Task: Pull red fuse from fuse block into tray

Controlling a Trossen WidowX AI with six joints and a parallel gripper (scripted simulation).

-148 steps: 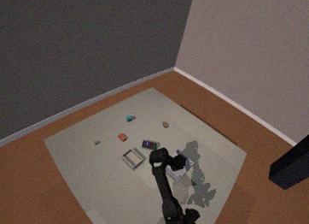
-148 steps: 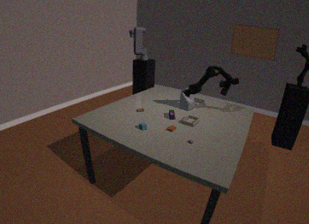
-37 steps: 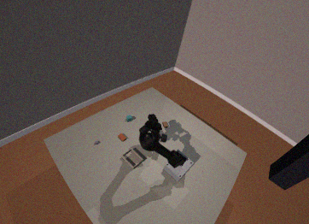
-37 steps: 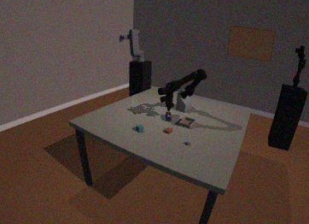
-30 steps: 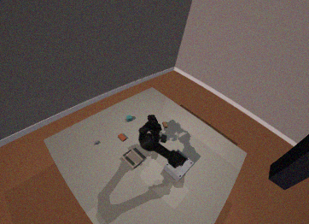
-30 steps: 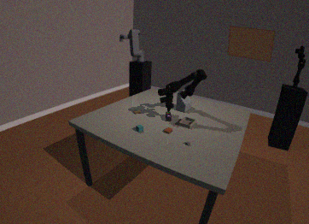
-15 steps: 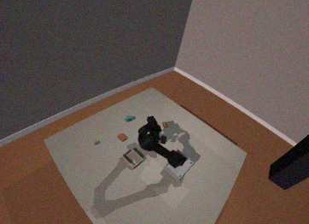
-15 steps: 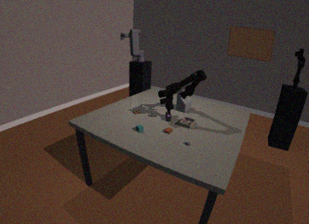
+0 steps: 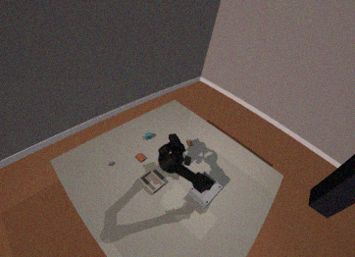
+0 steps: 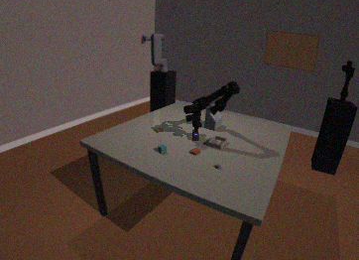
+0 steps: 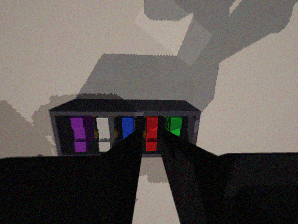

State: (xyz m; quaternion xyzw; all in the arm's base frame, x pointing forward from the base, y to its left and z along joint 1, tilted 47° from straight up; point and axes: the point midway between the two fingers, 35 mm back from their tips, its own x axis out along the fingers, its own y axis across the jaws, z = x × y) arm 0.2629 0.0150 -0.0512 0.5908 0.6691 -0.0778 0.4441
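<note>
Right now the red fuse is 2 cm below my gripper tip. The rest, counted from my gripper tip: brown block 7 cm ahead, 28 cm to the right, 3 cm below; then orange block 22 cm ahead, 11 cm to the left, 3 cm below; then shallow tray 2 cm ahead, 19 cm to the left, 4 cm below.
</note>
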